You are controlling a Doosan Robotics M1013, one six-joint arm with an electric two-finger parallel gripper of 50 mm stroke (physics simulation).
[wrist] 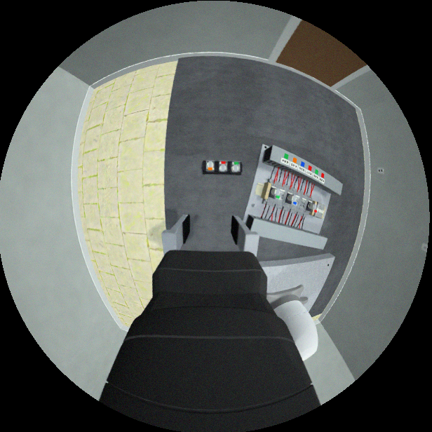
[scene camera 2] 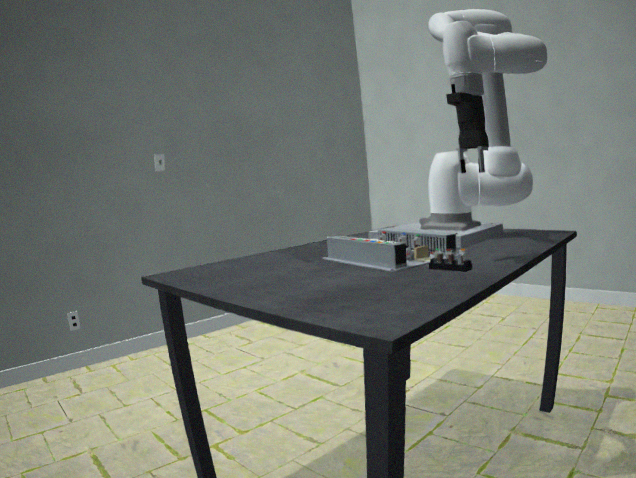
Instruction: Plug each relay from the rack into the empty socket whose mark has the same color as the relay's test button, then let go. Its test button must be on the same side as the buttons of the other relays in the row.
gripper: wrist; scene camera 2
same spot on gripper: (scene camera 2: pixel 471 119) = (wrist: pixel 156 317)
